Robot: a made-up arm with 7 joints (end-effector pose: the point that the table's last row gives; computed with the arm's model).
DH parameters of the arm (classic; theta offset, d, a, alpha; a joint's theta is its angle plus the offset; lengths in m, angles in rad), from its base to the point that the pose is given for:
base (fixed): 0 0.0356 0 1.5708
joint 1: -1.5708 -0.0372 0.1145 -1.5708
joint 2: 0 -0.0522 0.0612 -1.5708
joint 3: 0 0.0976 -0.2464 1.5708
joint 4: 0 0.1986 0.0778 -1.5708
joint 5: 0 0.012 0.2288 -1.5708
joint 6: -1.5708 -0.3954 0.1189 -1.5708
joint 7: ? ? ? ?
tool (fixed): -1.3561 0.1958 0 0
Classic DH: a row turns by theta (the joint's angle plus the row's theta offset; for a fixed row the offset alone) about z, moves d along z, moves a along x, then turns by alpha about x.
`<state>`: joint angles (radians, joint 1 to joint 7).
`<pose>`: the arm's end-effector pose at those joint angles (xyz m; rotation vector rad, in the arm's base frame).
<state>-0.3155 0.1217 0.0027 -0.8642 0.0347 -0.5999 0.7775</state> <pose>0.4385 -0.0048 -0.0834 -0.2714 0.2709 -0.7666</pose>
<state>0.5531 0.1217 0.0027 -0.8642 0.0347 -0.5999 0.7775</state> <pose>0.3741 -0.0048 0.2935 0.0771 -0.5493 -0.8180</pose>
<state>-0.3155 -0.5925 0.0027 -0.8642 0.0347 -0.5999 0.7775</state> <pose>0.4366 0.0955 -0.0892 -0.9268 -0.0311 -0.6179</pose>
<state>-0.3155 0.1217 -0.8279 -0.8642 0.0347 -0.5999 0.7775</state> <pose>0.2344 -0.0421 0.3044 0.0434 -0.5103 -0.9157</pose>
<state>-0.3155 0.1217 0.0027 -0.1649 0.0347 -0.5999 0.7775</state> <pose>0.4192 0.0592 -0.1420 0.3915 0.5431 -0.8486</pose>
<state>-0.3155 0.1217 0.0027 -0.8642 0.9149 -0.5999 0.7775</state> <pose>0.2504 -0.1543 -0.1928 -0.6358 0.9175 -1.2532</pose>
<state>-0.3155 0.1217 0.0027 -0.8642 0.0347 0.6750 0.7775</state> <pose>0.3681 0.1091 -0.2879 -1.4241 -0.2567 -0.4141</pose>
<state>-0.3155 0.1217 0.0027 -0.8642 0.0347 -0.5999 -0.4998</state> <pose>0.5494 -0.0501 -0.1166 -0.0557 0.3738 0.4955</pose>
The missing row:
joint 7: 0.2147 0 -0.1042 3.1416
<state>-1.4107 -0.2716 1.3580 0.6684 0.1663 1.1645 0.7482</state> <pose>-0.6834 0.3594 -0.2404 -1.2840 2.4062 0.5520</pose>
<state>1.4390 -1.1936 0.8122 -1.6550 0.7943 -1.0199 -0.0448</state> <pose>-0.0916 -0.1203 0.5743 -0.7336 -0.2239 -2.0220</pose>
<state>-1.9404 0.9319 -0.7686 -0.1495 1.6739 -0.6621 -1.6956</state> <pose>-0.3180 0.1856 -0.1301 2.0668 0.6599 -0.8748</pose>
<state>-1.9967 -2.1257 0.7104 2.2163 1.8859 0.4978 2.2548</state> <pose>-0.6407 0.3423 -0.0619 2.5450 -1.4179 -0.3253</pose>
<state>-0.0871 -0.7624 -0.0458 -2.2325 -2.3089 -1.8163 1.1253</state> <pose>0.0494 0.4773 -0.2448 -1.2757 1.0707 0.8474</pose>
